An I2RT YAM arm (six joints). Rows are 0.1 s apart.
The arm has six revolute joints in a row. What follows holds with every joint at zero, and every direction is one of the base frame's.
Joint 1 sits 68 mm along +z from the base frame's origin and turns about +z.
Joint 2 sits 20 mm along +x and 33.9 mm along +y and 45.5 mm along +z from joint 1 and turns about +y.
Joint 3 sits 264 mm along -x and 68.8 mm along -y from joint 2 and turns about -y.
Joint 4 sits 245 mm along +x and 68.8 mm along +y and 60 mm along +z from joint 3 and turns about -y.
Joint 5 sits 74 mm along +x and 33.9 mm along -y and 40.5 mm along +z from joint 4 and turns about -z.
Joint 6 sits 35.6 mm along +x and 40.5 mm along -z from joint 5 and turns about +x.
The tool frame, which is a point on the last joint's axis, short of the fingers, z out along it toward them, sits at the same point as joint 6; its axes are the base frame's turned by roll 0, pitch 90 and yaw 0 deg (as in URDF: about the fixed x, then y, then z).
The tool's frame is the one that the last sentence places.
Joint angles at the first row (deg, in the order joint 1, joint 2, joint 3, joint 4, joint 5, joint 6):
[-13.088, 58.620, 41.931, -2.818, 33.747, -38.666]
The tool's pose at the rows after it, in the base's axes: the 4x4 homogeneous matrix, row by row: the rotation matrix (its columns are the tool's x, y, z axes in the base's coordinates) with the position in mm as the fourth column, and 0 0 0 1 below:
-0.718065 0.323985 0.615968 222.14; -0.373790 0.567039 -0.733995 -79.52; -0.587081 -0.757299 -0.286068 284.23; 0 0 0 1
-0.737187 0.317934 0.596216 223.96; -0.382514 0.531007 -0.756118 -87.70; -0.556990 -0.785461 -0.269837 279.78; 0 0 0 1
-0.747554 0.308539 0.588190 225.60; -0.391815 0.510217 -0.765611 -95.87; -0.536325 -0.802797 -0.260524 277.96; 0 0 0 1
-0.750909 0.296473 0.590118 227.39; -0.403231 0.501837 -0.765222 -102.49; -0.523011 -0.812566 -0.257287 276.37; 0 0 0 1
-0.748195 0.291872 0.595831 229.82; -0.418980 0.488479 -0.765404 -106.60; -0.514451 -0.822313 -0.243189 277.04; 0 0 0 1
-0.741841 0.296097 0.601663 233.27; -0.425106 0.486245 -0.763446 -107.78; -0.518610 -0.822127 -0.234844 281.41; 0 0 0 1
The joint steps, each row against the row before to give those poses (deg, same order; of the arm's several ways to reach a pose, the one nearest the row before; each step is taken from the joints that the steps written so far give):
[-1.843, 0.968, -0.972, 1.407, -0.346, -2.196]
[-1.758, 1.227, -0.880, 3.250, 0.175, -3.076]
[-1.845, 1.141, -0.176, 2.199, -0.965, -2.375]
[-1.498, 1.058, -0.001, 1.585, -1.494, -1.671]
[-0.794, 0.876, 0.174, 1.843, -0.881, -1.583]
[-0.004, 0.705, 1.142, 0.182, -0.263, -0.179]

